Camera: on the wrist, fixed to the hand. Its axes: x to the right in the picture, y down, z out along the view.
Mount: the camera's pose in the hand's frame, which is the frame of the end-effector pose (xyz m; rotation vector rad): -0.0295 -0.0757 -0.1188 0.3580 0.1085 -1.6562
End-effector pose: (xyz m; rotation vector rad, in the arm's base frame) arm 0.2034 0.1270 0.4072 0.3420 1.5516 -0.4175
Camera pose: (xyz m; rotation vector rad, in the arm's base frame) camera 0.0638 0.1166 0.4407 -0.7837 1.5513 -1.9640
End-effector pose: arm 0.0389 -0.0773 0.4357 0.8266 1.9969 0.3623
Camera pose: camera -0.0813 -0.1445 0.4773 -0.8059 2.1738 -0.9206
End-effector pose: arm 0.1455 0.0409 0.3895 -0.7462 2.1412 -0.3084
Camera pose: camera 0.0979 -0.0056 0.5171 -2.1038 0.9724 -1.4984
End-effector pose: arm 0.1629 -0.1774 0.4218 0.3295 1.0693 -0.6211
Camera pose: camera 0.0217 -0.1640 0.3972 -0.3311 1.1720 -2.2921
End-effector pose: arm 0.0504 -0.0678 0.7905 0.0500 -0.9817 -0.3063
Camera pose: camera 0.1155 -0.1434 0.6867 1.2267 -0.6668 -1.6021
